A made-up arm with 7 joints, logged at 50 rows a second.
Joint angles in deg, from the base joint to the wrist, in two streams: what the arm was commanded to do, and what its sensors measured. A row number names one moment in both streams.
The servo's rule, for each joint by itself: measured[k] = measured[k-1] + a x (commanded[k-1-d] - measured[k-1]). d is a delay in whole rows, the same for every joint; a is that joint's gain. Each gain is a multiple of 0.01, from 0.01 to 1. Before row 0 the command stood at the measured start. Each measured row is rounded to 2 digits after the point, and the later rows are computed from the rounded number. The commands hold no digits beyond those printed.
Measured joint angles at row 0:
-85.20, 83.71, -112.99, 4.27, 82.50, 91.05, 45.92
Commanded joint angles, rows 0 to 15:
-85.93, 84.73, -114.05, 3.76, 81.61, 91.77, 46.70
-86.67, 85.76, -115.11, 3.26, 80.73, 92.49, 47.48
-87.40, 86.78, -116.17, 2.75, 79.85, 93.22, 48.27
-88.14, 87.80, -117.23, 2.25, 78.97, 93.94, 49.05
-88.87, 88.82, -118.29, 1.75, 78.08, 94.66, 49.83
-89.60, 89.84, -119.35, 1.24, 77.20, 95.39, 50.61
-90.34, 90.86, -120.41, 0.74, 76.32, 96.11, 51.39
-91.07, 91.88, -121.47, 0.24, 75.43, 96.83, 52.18
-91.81, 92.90, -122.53, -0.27, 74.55, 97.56, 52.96
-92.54, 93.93, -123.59, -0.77, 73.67, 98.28, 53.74
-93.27, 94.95, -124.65, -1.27, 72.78, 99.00, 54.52
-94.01, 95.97, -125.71, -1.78, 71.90, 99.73, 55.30
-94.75, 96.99, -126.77, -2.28, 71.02, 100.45, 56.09
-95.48, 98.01, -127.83, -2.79, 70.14, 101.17, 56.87
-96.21, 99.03, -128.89, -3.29, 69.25, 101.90, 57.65
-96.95, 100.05, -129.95, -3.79, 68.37, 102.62, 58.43
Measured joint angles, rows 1 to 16:
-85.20, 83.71, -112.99, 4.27, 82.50, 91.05, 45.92
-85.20, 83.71, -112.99, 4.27, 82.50, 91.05, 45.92
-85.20, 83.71, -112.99, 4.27, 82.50, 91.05, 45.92
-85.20, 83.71, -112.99, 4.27, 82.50, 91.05, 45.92
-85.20, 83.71, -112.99, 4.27, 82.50, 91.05, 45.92
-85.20, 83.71, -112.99, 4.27, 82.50, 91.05, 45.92
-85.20, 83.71, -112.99, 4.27, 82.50, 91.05, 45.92
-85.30, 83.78, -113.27, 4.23, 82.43, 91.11, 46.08
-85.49, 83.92, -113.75, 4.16, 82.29, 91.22, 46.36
-85.76, 84.12, -114.38, 4.06, 82.09, 91.38, 46.74
-86.09, 84.38, -115.12, 3.93, 81.84, 91.58, 47.20
-86.48, 84.69, -115.94, 3.78, 81.54, 91.83, 47.73
-86.92, 85.05, -116.83, 3.60, 81.19, 92.11, 48.31
-87.40, 85.46, -117.76, 3.40, 80.80, 92.43, 48.93
-87.91, 85.91, -118.72, 3.18, 80.37, 92.78, 49.58
-88.46, 86.40, -119.71, 2.94, 79.90, 93.16, 50.26
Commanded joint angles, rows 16 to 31:
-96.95, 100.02, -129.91, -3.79, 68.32, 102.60, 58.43
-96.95, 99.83, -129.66, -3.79, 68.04, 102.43, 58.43
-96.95, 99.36, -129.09, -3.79, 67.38, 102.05, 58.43
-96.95, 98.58, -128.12, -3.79, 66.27, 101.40, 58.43
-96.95, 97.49, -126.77, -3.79, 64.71, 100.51, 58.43
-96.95, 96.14, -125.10, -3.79, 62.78, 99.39, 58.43
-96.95, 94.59, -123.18, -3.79, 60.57, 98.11, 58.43
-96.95, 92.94, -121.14, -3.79, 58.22, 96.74, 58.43
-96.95, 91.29, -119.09, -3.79, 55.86, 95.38, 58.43
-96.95, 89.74, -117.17, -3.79, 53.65, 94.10, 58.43
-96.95, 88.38, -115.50, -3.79, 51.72, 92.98, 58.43
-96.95, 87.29, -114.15, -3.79, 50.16, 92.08, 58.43
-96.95, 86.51, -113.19, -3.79, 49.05, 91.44, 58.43
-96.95, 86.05, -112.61, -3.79, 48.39, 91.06, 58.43
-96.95, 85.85, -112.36, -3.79, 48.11, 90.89, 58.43
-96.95, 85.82, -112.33, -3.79, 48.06, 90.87, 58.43
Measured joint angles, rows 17 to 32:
-89.03, 86.93, -120.72, 2.68, 79.40, 93.57, 50.96
-89.62, 87.49, -121.74, 2.40, 78.87, 94.00, 51.67
-90.23, 88.08, -122.77, 2.11, 78.31, 94.46, 52.40
-90.86, 88.70, -123.81, 1.80, 77.73, 94.94, 53.14
-91.51, 89.35, -124.86, 1.48, 77.12, 95.44, 53.89
-92.17, 90.03, -125.91, 1.15, 76.49, 95.96, 54.64
-92.84, 90.73, -126.96, 0.80, 75.84, 96.49, 55.40
-93.42, 91.38, -127.73, 0.48, 75.24, 96.98, 56.01
-93.91, 91.97, -128.23, 0.18, 74.66, 97.42, 56.49
-94.34, 92.49, -128.45, -0.10, 74.08, 97.79, 56.88
-94.71, 92.92, -128.36, -0.36, 73.46, 98.08, 57.19
-95.02, 93.24, -127.95, -0.60, 72.76, 98.27, 57.44
-95.29, 93.44, -127.21, -0.82, 71.96, 98.36, 57.64
-95.52, 93.52, -126.16, -1.03, 71.05, 98.34, 57.80
-95.72, 93.48, -124.85, -1.22, 70.02, 98.21, 57.93
-95.89, 93.33, -123.35, -1.40, 68.89, 97.98, 58.03

